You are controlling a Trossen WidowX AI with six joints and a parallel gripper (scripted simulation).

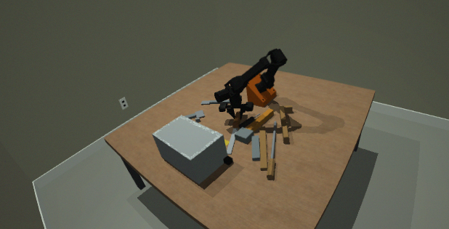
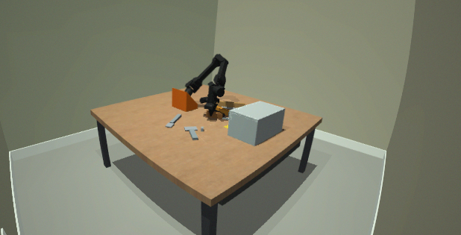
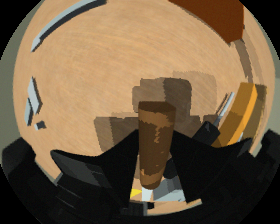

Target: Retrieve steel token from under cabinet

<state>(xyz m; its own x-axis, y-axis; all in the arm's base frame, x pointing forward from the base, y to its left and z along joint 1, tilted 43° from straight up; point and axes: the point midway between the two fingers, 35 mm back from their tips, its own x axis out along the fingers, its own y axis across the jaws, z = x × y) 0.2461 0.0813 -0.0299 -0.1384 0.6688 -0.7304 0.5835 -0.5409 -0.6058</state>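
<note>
My gripper tip is 12 cm to the right of the orange bar, 6 cm past it and 1 cm below it. Also, from my gripper tip: grey block: 14 cm to the left, 9 cm ahead, 1 cm above; wooden stick: 26 cm to the left, 9 cm ahead; grey t-piece: 26 cm to the right, 14 cm ahead.
</note>
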